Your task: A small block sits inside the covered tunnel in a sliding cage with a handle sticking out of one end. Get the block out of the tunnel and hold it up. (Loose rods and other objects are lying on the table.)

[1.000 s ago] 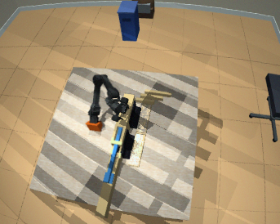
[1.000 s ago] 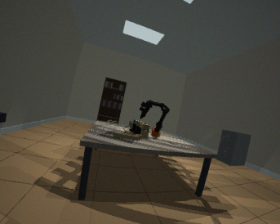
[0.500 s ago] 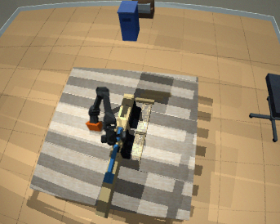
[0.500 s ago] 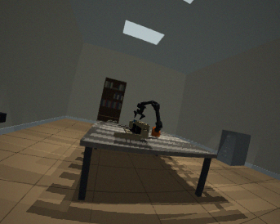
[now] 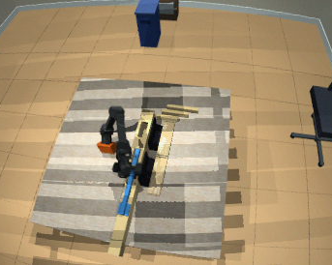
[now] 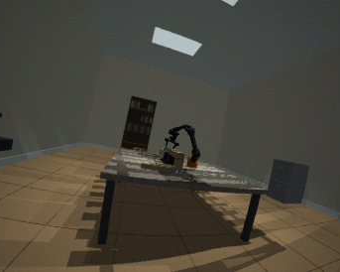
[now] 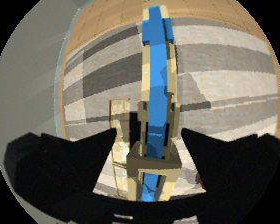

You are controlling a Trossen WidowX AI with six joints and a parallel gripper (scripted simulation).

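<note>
The tan covered tunnel lies 80 mm below my gripper tip, 20 mm to the left of it and 20 mm ahead of it. From my gripper tip the other things lie so: small red block: 230 mm to the left, 40 mm below, 10 mm behind.
</note>
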